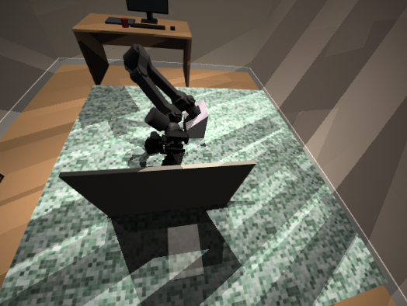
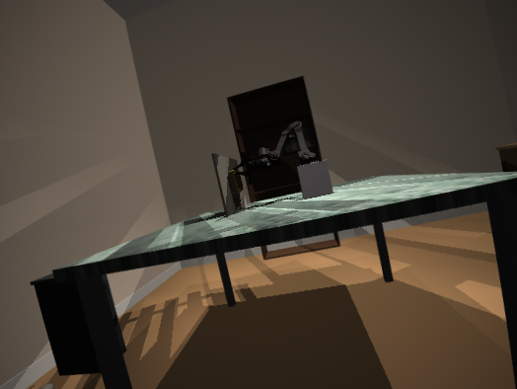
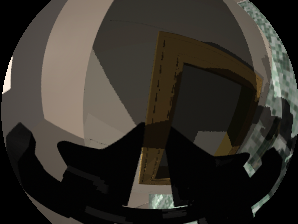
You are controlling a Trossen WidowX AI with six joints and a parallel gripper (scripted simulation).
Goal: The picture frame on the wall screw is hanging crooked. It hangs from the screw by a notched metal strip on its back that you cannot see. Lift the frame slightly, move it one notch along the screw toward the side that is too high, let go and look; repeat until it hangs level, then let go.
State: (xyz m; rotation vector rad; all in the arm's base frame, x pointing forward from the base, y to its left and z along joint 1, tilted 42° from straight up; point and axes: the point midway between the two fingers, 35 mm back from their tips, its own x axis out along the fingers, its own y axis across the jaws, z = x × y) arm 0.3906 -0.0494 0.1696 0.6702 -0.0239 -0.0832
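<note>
Now: gripper tip 10 mm to the left of the gold picture frame and 50 mm above it. Also, from my gripper tip: grey wall panel: 20 mm ahead, 20 mm to the right, 70 mm below.
</note>
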